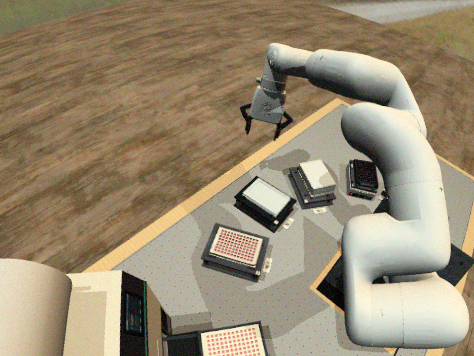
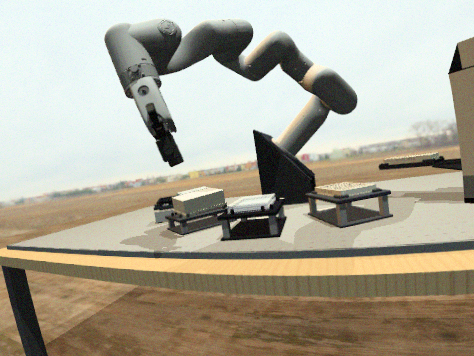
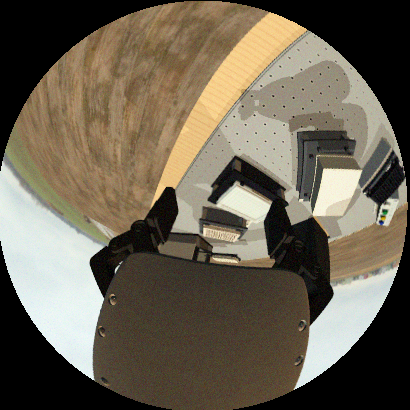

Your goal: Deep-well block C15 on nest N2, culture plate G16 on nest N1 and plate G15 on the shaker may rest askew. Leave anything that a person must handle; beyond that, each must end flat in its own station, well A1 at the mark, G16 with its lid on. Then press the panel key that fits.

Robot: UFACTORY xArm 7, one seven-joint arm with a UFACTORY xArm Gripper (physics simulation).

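My gripper [image 1: 262,135] [image 2: 172,159] [image 3: 222,204] is open and empty, high above the table's edge. A tall cream block [image 1: 316,176] [image 2: 199,201] [image 3: 336,187], apparently C15, sits on a dark nest [image 1: 299,190] [image 3: 304,165]; its exact seating is unclear. A pale, lidded-looking plate [image 1: 266,196] [image 2: 252,202] [image 3: 243,201], apparently G16, lies on a black nest [image 1: 245,201] [image 2: 276,226]. A black-topped plate [image 1: 364,173] [image 3: 385,182], possibly G15, is on a small device with a red light, apparently the shaker. Coloured keys show on a white panel [image 3: 386,212]. Well A1 and marks are unreadable.
A red-welled plate [image 1: 237,245] [image 2: 345,188] [image 3: 220,233] lies on a legged stand [image 1: 220,263] [image 2: 340,215]. Another red-welled plate [image 1: 233,342] [image 2: 411,159] lies on a tray beside a large beige instrument [image 1: 95,315] [image 2: 465,130]. The arm's base stands behind the nests.
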